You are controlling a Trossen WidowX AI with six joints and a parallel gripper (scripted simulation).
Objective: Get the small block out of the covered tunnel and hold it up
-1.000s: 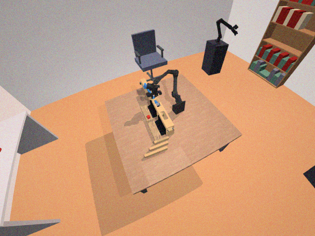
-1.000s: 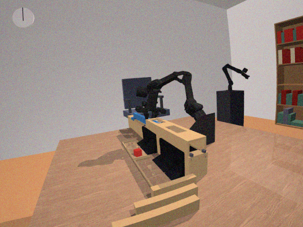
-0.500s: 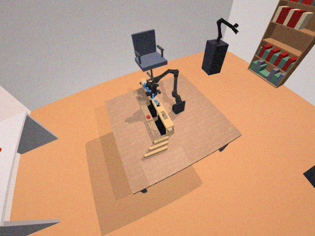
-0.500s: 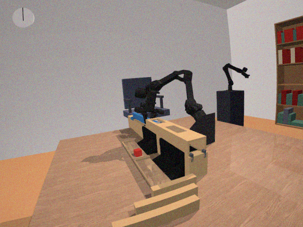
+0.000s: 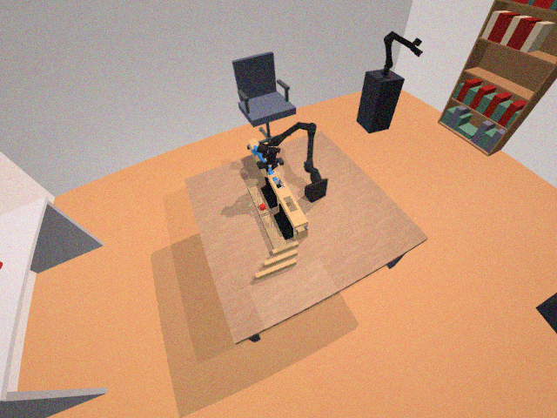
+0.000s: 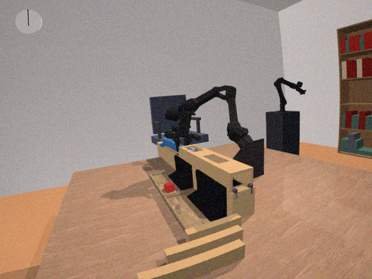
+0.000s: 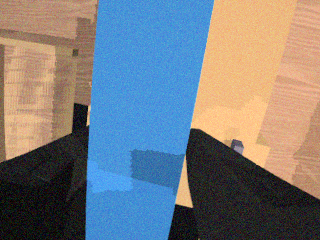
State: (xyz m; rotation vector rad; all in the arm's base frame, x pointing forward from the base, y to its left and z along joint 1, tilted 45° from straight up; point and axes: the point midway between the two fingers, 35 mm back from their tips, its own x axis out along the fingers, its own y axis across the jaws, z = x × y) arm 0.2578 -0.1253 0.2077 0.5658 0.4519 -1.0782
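My gripper tip is 10 mm short of the tan covered tunnel, 60 mm to the right of it and 40 mm above it. Round my gripper tip: small red block 120 mm ahead, 220 mm to the left, 90 mm below.
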